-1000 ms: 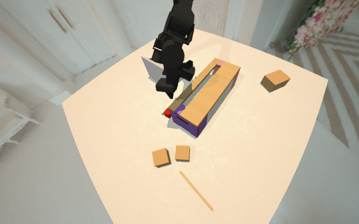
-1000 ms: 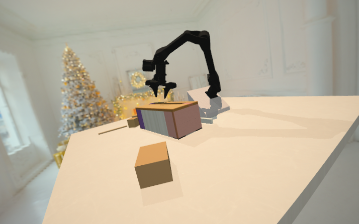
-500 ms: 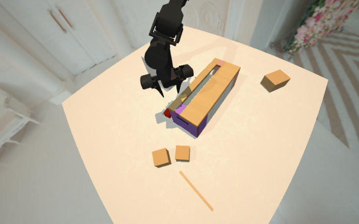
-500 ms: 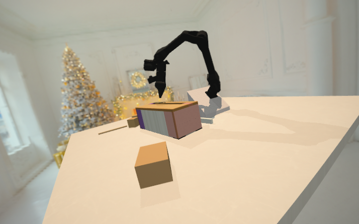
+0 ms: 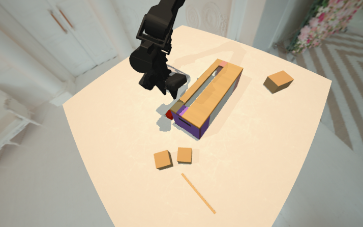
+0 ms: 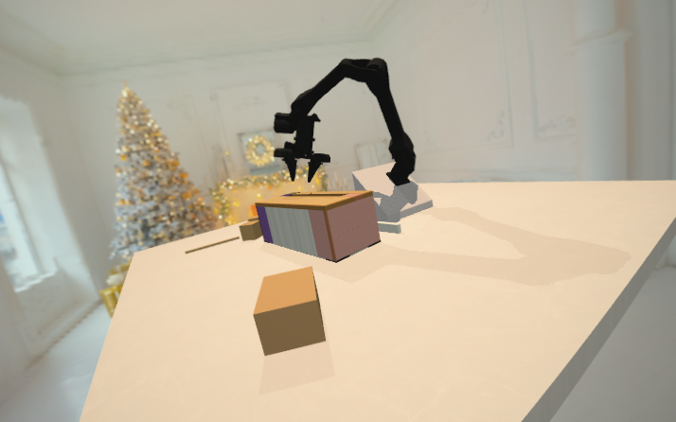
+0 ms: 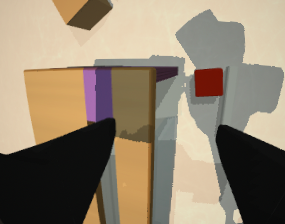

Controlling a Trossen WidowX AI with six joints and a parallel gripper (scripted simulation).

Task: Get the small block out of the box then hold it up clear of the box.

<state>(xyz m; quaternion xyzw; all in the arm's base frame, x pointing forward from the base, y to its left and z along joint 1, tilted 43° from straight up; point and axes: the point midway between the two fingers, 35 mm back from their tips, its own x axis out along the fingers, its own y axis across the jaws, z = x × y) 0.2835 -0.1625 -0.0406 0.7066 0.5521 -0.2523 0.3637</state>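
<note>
Now: the red block 20 mm behind my gripper tip, 20 mm to the right of it and 140 mm below it. The rest, counted from my gripper tip: thin wooden stick: 300 mm ahead, 180 mm to the right, 160 mm below; then long box: 30 mm ahead, 160 mm to the left, 100 mm below.
</note>
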